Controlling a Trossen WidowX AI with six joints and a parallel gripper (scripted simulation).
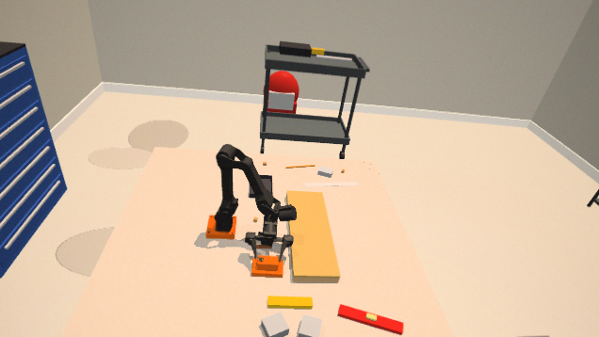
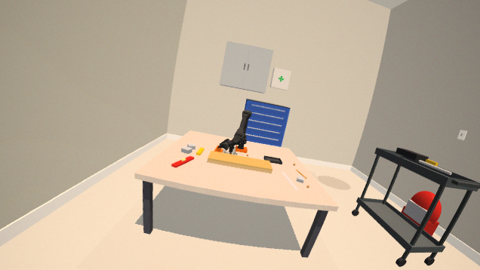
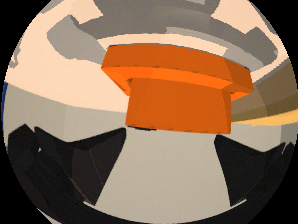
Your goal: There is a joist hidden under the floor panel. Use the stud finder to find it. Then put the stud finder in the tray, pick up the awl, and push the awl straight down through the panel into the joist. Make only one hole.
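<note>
The stud finder is 10 mm behind my gripper tip, 10 mm to the left of it and 20 mm below it. From my gripper tip the other things lie so: red level 380 mm ahead, 200 mm to the right, 50 mm below; yellow bar 90 mm ahead, 140 mm to the right, 50 mm below; awl 10 mm ahead, 130 mm to the left, 60 mm below.
</note>
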